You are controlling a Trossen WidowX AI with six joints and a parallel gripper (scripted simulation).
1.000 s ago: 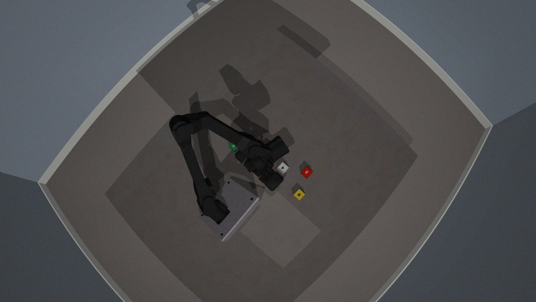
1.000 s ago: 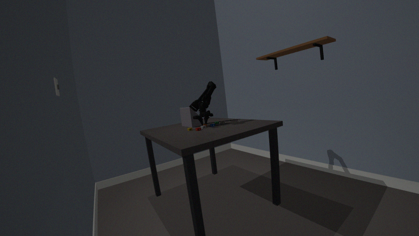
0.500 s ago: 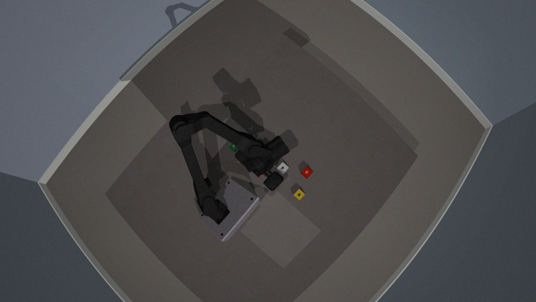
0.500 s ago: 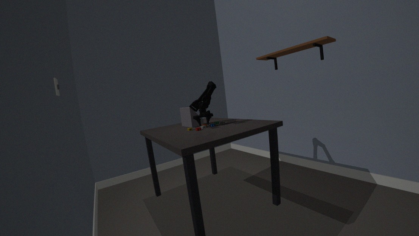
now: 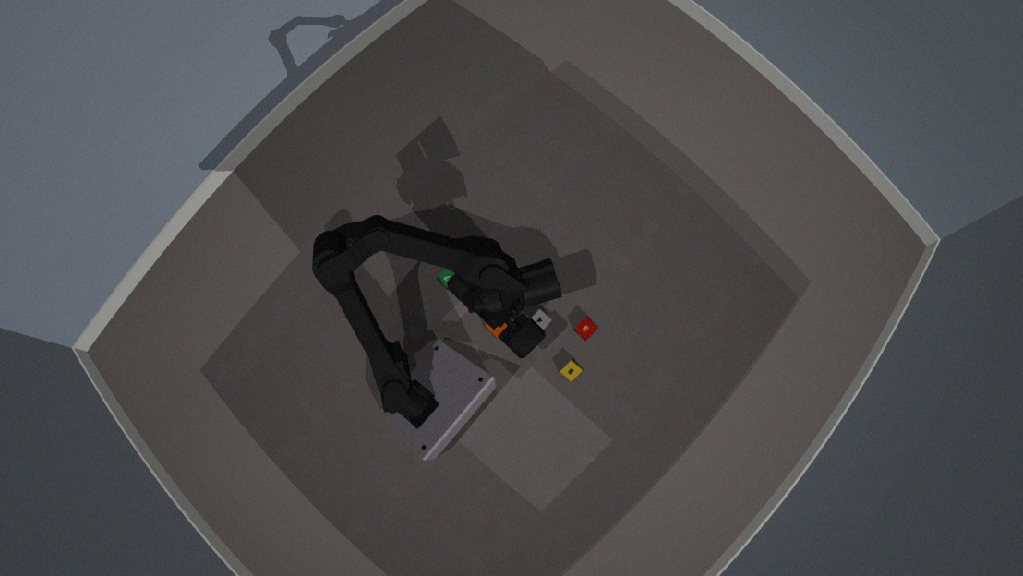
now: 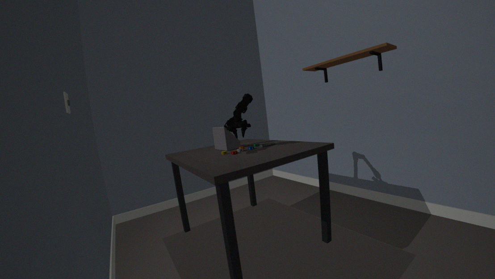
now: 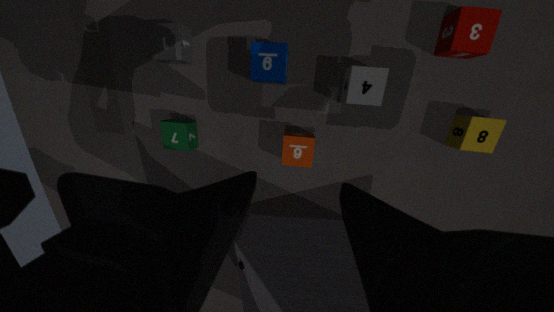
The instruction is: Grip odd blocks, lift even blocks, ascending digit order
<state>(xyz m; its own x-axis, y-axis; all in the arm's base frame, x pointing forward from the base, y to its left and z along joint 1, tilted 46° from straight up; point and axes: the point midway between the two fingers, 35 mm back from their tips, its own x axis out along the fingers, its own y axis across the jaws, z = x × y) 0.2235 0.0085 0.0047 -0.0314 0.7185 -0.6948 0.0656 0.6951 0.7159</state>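
My gripper tip is 1 cm short of the green block, 14 cm to the right of it and 8 cm above it. From my gripper tip the other things lie so: white block (6 cm ahead, 6 cm to the right, 8 cm below); yellow block (3 cm ahead, 17 cm to the right, 8 cm below); red block (11 cm ahead, 14 cm to the right, 8 cm below).
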